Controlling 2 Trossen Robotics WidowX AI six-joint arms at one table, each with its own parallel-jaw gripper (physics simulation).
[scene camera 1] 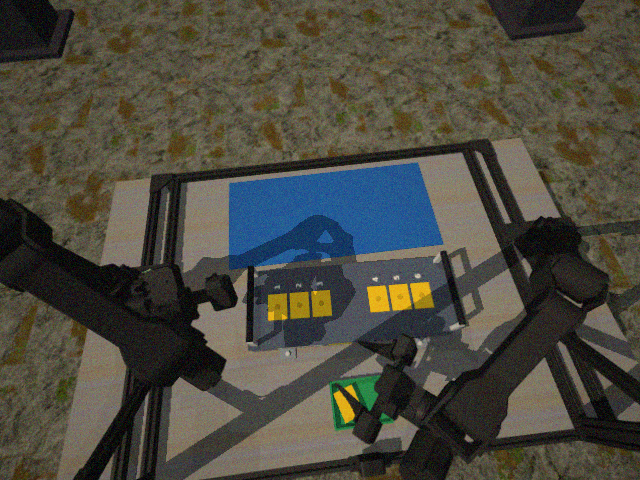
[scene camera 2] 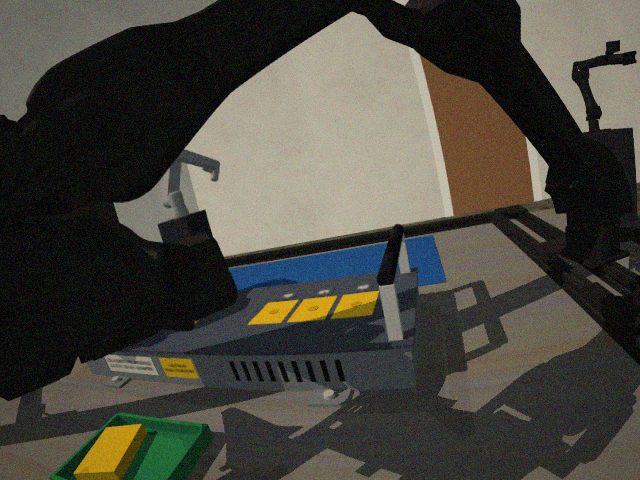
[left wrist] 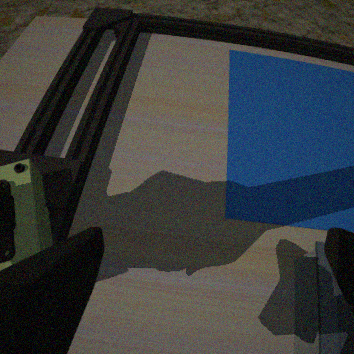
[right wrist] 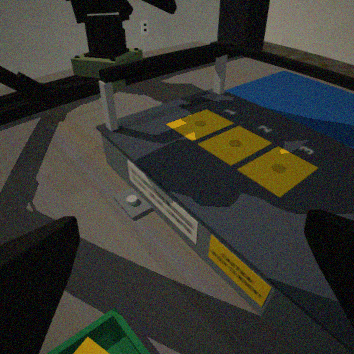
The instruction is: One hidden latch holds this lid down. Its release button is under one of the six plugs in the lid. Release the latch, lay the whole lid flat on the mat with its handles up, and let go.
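Where they show: left gripper, fingertip midpoint: (scene camera 1: pixel 195 279) (left wrist: pixel 215 239) (right wrist: pixel 150 11); right gripper, fingertip midpoint: (scene camera 1: pixel 347 362) (right wrist: pixel 193 225); left arm's base at its link origin: (right wrist: pixel 106 52); right arm's base at its link origin: (scene camera 1: pixel 531 248) (scene camera 2: pixel 593 255).
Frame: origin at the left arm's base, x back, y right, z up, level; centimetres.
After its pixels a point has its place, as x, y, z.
The grey lid (scene camera 1: pixel 354 279) {-43.7, 24.7, -0.4} (right wrist: pixel 240 215) {-32.3, 31.6, -0.4} lies level, with yellow plugs 1-3 (scene camera 1: pixel 299 304) {-29.9, 22.5, -0.3} (right wrist: pixel 235 144) {-30.0, 22.9, -0.4} and plugs 4-6 (scene camera 1: pixel 399 297) {-49.6, 33.9, -0.4} (scene camera 2: pixel 312 308) {-49.8, 33.9, -0.3} seated in it. A black-bar handle (scene camera 1: pixel 250 304) {-21.0, 18.3, 5.8} stands at its left end and another handle (scene camera 1: pixel 453 289) {-57.9, 39.5, 5.8} (scene camera 2: pixel 390 255) {-56.7, 42.6, 5.8} at its right end. The blue mat (scene camera 1: pixel 382 196) {-66.1, 8.4, -5.1} (left wrist: pixel 290 125) {-32.9, -4.5, -5.1} (right wrist: pixel 300 95) {-36.5, -6.0, -5.1} lies behind it. My right gripper (scene camera 1: pixel 347 363) {-31.1, 38.7, 5.8} (right wrist: pixel 193 225) {-31.1, 38.7, 5.8} is open and empty, between the lid's front edge and the green tray in scene camera 1. My left gripper (left wrist: pixel 215 239) {-14.2, 8.3, 8.8} is open and empty, left of the lid.
The green tray (scene camera 1: pixel 369 384) {-33.4, 44.6, -4.8} (scene camera 2: pixel 165 421) {-32.7, 42.9, -3.6} (right wrist: pixel 117 317) {-27.0, 39.9, -3.6} in front holds a loose yellow block (scene camera 1: pixel 345 405) {-26.7, 44.9, -3.6} (scene camera 2: pixel 111 449) {-27.8, 45.3, -3.6} (right wrist: pixel 90 347) {-26.4, 42.2, -3.6}. Small brackets with round heads stick out at the lid's front, one (scene camera 1: pixel 288 353) {-22.2, 29.4, -4.5} (right wrist: pixel 132 201) {-22.3, 29.7, -4.5} near its left end. Dark frame rails (scene camera 1: pixel 320 161) {-58.0, -10.9, -3.6} border the table.
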